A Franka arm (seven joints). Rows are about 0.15 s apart.
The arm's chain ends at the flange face. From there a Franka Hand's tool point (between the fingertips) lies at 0.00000 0.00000 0.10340 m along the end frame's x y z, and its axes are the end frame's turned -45 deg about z.
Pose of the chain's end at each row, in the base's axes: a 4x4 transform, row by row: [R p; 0 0 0 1], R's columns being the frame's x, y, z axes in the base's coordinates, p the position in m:
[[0.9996 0.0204 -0.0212 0.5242], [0.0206 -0.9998 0.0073 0.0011], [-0.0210 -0.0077 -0.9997 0.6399], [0 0 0 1]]
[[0.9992 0.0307 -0.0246 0.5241], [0.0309 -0.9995 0.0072 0.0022], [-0.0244 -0.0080 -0.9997 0.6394], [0 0 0 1]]
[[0.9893 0.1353 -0.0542 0.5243], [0.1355 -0.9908 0.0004 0.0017], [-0.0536 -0.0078 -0.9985 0.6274], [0 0 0 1]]
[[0.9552 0.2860 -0.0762 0.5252], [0.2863 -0.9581 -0.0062 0.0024], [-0.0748 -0.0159 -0.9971 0.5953], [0 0 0 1]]
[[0.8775 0.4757 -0.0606 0.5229], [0.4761 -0.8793 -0.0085 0.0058], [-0.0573 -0.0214 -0.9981 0.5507], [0 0 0 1]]
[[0.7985 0.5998 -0.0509 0.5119], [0.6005 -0.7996 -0.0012 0.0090], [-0.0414 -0.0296 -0.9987 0.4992], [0 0 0 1]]
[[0.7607 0.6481 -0.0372 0.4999], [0.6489 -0.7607 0.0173 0.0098], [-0.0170 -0.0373 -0.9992 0.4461], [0 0 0 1]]
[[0.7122 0.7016 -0.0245 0.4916], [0.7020 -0.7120 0.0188 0.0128], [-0.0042 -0.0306 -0.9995 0.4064], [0 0 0 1]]
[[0.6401 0.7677 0.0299 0.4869], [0.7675 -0.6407 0.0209 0.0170], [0.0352 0.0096 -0.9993 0.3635], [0 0 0 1]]
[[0.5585 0.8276 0.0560 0.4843], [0.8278 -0.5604 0.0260 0.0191], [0.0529 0.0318 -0.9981 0.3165], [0 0 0 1]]
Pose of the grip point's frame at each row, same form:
[[0.6924 0.7212 -0.0212 0.5220], [0.7215 -0.6924 0.0073 0.0019], [-0.0094 -0.0203 -0.9997 0.5365], [0 0 0 1]]
[[0.6848 0.7282 -0.0246 0.5216], [0.7286 -0.6849 0.0072 0.0029], [-0.0116 -0.0229 -0.9997 0.5360], [0 0 0 1]]
[[0.6039 0.7952 -0.0542 0.5187], [0.7964 -0.6048 0.0004 0.0017], [-0.0324 -0.0434 -0.9985 0.5242], [0 0 0 1]]
[[0.4732 0.8777 -0.0762 0.5173], [0.8799 -0.4750 -0.0062 0.0018], [-0.0416 -0.0641 -0.9971 0.4922], [0 0 0 1]]
[[0.2841 0.9569 -0.0606 0.5166], [0.9584 -0.2851 -0.0085 0.0049], [-0.0254 -0.0556 -0.9981 0.4475], [0 0 0 1]]
[[0.1405 0.9887 -0.0509 0.5066], [0.9900 -0.1408 -0.0012 0.0089], [-0.0083 -0.0502 -0.9987 0.3959], [0 0 0 1]]
[[0.0796 0.9962 -0.0372 0.4961], [0.9967 -0.0791 0.0173 0.0116], [0.0144 -0.0384 -0.9992 0.3428], [0 0 0 1]]
[[0.0075 0.9997 -0.0245 0.4891], [0.9998 -0.0071 0.0188 0.0147], [0.0187 -0.0246 -0.9995 0.3031], [0 0 0 1]]
[[-0.0902 0.9955 0.0299 0.4900], [0.9957 0.0897 0.0209 0.0192], [0.0181 0.0317 -0.9993 0.2602], [0 0 0 1]]
[[-0.1903 0.9801 0.0560 0.4901], [0.9816 0.1891 0.0260 0.0218], [0.0149 0.0599 -0.9981 0.2133], [0 0 0 1]]

